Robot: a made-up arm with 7 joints.
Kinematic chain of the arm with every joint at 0, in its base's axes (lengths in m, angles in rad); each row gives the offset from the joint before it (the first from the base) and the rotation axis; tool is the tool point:
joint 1: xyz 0 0 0 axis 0 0.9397 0.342
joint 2: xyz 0 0 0 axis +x
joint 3: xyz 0 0 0 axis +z
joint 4: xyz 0.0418 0 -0.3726 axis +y
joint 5: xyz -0.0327 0 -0.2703 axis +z
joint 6: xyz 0 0 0 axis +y
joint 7: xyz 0 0 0 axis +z
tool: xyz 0 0 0
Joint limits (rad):
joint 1: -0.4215..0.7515
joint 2: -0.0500..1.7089
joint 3: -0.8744..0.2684
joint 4: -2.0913..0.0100
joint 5: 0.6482..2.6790
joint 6: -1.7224..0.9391
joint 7: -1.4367..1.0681
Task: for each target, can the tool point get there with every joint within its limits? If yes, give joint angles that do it. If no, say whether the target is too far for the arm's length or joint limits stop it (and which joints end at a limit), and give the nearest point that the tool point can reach.
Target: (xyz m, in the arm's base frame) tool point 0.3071 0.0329 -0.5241
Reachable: yes | joints -0.2519 0.3843 -0.7742 -0.9380 1.8249 -0.0389 -0.5634
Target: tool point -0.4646 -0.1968 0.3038
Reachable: no: joint limits stop it (at a limit: joint 1, joint 3, joint 4) | nearest point -0.0036 -0.1687 -0.3580 | short by 0.807 m
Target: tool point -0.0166 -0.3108 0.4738
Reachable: no: joint limits stop it (at a limit: joint 1, joint 2, joint 3, joint 4) | nearest point 0.2492 0.2145 0.2203 | short by 0.641 m
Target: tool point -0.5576 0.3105 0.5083
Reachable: no: too far | nearest point -0.0972 0.6255 0.1105 | short by 0.685 m
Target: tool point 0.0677 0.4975 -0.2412
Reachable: yes | joints 0.6447 1.2152 0.1316 -1.3160 1.8794 -0.9767 -0.8790
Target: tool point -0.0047 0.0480 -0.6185
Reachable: yes | joints 0.3004 0.2878 -0.6504 -0.8172 2.1507 -1.1207 0.1812
